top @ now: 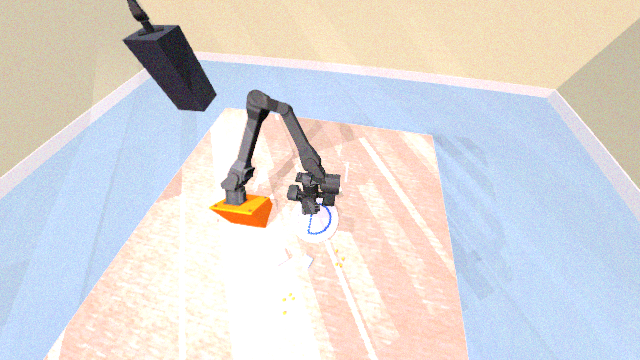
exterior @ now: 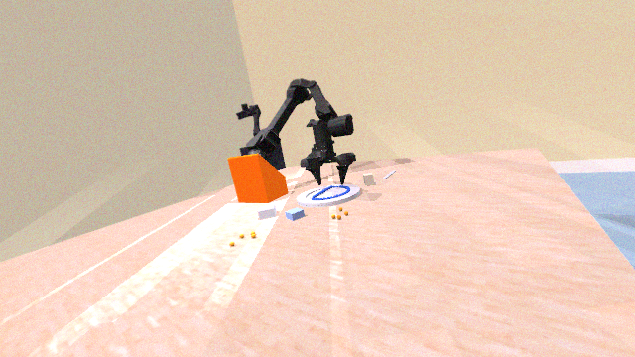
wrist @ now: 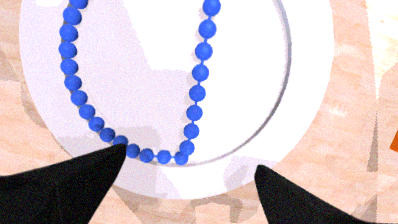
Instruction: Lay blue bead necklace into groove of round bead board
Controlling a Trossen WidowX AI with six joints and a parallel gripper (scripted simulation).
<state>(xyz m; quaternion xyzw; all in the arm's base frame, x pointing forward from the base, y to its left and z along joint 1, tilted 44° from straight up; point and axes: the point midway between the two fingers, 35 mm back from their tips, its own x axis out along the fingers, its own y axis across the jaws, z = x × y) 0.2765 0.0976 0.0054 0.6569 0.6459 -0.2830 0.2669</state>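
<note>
Now: the round white bead board 20 mm ahead of my gripper tip, 60 mm to the right of it and 10 mm below it. From my gripper tip the other things lie so: white block: 80 mm behind, 230 mm to the right, 10 mm below; then light blue cube: 10 mm ahead, 230 mm to the right, 10 mm below; then beige cube: 100 mm ahead, 80 mm to the left.
</note>
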